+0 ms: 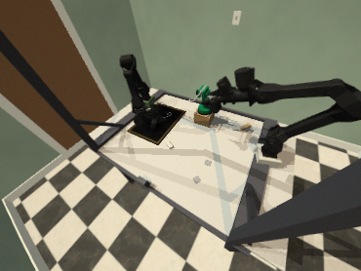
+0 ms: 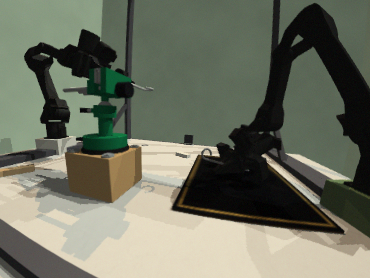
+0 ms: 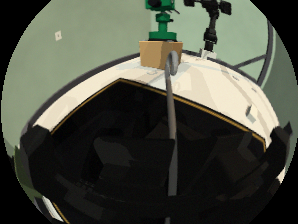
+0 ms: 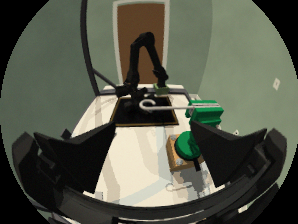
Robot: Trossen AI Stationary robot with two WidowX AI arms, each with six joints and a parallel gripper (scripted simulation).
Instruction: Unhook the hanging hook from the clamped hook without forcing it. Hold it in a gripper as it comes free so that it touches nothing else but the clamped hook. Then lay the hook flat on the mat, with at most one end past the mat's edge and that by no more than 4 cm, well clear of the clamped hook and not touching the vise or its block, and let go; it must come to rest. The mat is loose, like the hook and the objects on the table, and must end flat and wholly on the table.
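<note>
Now: the black mat 10 mm behind my left hand, 40 mm to the left of it and 30 mm below it.
</note>
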